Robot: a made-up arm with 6 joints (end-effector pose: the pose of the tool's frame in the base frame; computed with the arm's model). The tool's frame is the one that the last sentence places.
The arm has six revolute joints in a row. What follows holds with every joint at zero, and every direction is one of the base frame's.
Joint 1 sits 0.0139 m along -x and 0.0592 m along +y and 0.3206 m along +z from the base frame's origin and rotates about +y.
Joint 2 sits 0.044 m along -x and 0.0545 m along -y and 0.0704 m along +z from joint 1 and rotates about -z.
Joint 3 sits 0.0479 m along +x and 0.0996 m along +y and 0.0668 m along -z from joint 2 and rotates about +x.
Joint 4 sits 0.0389 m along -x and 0.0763 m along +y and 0.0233 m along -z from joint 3 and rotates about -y.
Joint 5 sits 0.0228 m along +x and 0.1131 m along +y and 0.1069 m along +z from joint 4 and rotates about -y.
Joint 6 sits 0.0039 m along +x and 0.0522 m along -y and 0.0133 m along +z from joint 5 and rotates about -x.
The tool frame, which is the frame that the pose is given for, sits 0.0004 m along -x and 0.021 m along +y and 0.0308 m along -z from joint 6; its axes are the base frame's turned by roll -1.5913, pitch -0.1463 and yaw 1.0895 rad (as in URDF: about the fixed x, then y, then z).
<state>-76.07 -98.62 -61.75 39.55 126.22 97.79</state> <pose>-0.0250 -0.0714 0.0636 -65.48 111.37 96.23</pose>
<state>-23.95 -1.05 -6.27 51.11 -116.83 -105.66</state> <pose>-0.1020 0.2724 0.3484 3.75 -20.90 -21.34</pose>
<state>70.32 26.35 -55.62 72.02 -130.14 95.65</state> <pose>-0.0922 0.2050 0.3379 -28.69 -53.85 -132.45</pose>
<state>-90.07 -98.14 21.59 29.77 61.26 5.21</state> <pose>-0.1531 -0.0305 0.0664 -10.86 138.97 -6.35</pose>
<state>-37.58 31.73 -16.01 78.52 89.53 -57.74</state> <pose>0.0208 0.2850 0.2993 36.21 85.11 6.07</pose>
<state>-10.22 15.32 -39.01 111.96 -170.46 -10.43</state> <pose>-0.0846 0.2202 0.1659 -73.80 15.97 43.83</pose>
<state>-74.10 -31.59 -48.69 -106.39 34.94 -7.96</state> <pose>0.1416 0.1761 0.2341 -125.82 -28.84 18.87</pose>
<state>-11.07 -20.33 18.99 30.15 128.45 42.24</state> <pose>-0.1679 0.1767 0.4380 83.88 72.11 140.99</pose>
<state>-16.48 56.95 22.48 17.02 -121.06 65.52</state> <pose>0.0382 0.1166 0.4703 -28.36 -23.32 86.19</pose>
